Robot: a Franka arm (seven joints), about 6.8 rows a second.
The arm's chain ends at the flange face. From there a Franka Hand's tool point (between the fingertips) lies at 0.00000 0.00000 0.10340 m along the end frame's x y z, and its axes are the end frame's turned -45 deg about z.
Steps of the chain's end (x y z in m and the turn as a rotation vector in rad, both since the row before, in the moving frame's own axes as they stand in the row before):
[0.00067, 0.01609, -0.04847, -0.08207, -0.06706, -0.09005]
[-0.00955, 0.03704, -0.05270, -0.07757, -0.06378, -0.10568]
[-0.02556, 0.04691, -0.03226, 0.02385, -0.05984, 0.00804]
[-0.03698, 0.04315, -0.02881, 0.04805, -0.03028, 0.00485]
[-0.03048, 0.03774, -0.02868, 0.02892, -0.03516, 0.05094]
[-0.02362, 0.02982, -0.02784, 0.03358, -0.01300, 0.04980]
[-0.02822, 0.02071, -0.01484, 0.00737, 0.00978, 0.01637]
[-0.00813, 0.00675, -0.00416, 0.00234, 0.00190, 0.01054]
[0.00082, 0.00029, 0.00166, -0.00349, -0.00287, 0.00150]
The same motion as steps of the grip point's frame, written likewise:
[-0.02172, 0.01344, -0.04905, -0.01061, -0.10545, -0.09005]
[-0.04319, 0.02099, -0.05322, -0.00975, -0.09995, -0.10568]
[-0.05385, 0.00897, -0.03247, 0.05918, -0.02545, 0.00804]
[-0.05535, -0.00136, -0.02898, 0.05539, 0.01257, 0.00485]
[-0.04858, 0.00044, -0.02879, 0.04531, -0.00441, 0.05094]
[-0.03620, 0.00102, -0.02791, 0.03294, 0.01455, 0.04980]
[-0.03335, -0.00512, -0.01485, -0.00170, 0.01213, 0.01637]
[-0.01021, -0.00101, -0.00416, 0.00031, 0.00300, 0.01054]
[-0.00009, 0.00083, 0.00166, -0.00044, -0.00450, 0.00150]

